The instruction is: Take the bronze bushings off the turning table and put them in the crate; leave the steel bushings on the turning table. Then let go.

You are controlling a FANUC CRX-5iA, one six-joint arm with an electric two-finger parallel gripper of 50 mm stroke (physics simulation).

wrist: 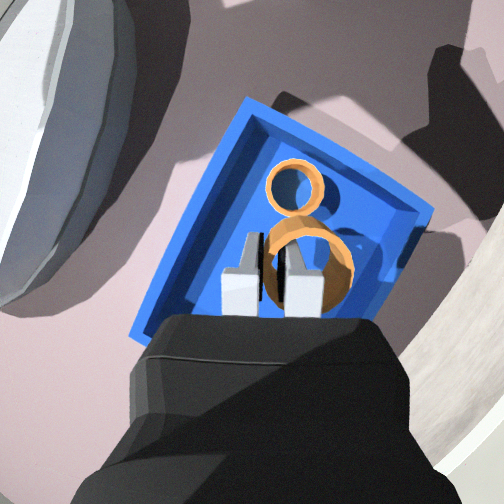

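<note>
My gripper (272, 250) hangs over the blue crate (285, 225), and its two grey fingers are shut on the wall of a bronze bushing (312, 267): one finger is outside the ring, the other inside. The held bushing hangs above the crate floor. A second bronze bushing (295, 187) lies flat on the crate floor just beyond it. The turning table (55, 150) shows as a grey disc edge at the far left; no bushings on it are in view.
A pale wood-grain band (460, 340) runs along the right edge. Dark shadows of the arm fall across the pinkish surface around the crate.
</note>
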